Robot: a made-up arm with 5 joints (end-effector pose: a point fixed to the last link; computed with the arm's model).
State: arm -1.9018 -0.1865 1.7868 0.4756 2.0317
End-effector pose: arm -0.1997 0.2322 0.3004 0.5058 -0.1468 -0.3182
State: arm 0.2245 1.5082 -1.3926 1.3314 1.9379
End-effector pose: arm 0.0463 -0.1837 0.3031 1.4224 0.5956 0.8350
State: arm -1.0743 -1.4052 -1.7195 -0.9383 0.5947
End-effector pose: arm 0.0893 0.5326 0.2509 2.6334 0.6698 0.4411
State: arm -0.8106 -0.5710 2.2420 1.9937 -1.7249
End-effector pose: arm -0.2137 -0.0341 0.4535 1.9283 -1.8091 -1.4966
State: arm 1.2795 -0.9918 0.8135 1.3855 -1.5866
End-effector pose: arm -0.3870 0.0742 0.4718 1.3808 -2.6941 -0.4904
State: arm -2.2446 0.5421 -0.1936 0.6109 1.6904
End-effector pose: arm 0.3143 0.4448 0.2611 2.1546 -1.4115 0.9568
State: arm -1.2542 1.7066 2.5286 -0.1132 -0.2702
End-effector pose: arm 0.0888 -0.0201 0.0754 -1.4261 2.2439 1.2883
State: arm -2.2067 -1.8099 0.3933 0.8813 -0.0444
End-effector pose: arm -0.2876 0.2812 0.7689 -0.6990 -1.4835 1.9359
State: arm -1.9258 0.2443 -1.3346 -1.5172 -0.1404
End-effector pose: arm 0.4678 0.3126 0.2881 0.7890 0.5405 0.6223
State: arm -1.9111 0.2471 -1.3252 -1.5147 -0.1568
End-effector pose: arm 0.4679 0.3057 0.2808 0.7799 0.5546 0.5879
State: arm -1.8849 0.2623 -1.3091 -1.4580 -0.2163
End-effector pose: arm 0.4667 0.2976 0.2584 0.7984 0.6084 0.5050
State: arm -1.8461 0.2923 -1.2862 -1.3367 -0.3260
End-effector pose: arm 0.4617 0.2878 0.2196 0.8448 0.7075 0.3627
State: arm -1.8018 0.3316 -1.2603 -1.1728 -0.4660
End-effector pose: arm 0.4500 0.2778 0.1732 0.9018 0.8343 0.1818
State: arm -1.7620 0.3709 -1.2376 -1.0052 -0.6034
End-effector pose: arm 0.4333 0.2706 0.1318 0.9510 0.9610 0.0049
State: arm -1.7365 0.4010 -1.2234 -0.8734 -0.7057
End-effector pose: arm 0.4178 0.2693 0.1045 0.9854 1.0596 -0.1221
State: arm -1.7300 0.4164 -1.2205 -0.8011 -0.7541
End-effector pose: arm 0.4095 0.2742 0.0935 1.0078 1.1132 -0.1724
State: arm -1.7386 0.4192 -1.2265 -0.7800 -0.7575
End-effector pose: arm 0.4083 0.2831 0.0943 1.0237 1.1276 -0.1592
